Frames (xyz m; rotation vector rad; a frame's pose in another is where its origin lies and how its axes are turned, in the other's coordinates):
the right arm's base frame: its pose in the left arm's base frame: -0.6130 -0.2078 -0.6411 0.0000 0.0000 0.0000
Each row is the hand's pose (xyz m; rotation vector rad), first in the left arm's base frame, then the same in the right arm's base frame.
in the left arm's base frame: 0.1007 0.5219 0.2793 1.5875 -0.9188 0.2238
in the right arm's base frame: 0.7137 0.7297 0.9204 1.5875 -0.9188 0.2238
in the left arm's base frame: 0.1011 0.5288 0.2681 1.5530 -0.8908 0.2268
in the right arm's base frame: 0.7141 0.7366 0.9092 1.5530 -0.8908 0.2268
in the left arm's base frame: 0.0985 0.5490 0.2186 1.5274 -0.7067 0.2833
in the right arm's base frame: 0.7115 0.7568 0.8597 1.5274 -0.7067 0.2833
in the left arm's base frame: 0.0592 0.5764 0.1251 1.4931 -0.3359 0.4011
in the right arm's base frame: 0.6722 0.7842 0.7662 1.4931 -0.3359 0.4011
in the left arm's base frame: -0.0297 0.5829 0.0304 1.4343 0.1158 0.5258
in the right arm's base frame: 0.5833 0.7907 0.6715 1.4343 0.1158 0.5258
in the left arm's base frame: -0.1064 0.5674 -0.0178 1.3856 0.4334 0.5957
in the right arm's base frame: 0.5066 0.7752 0.6233 1.3856 0.4334 0.5957
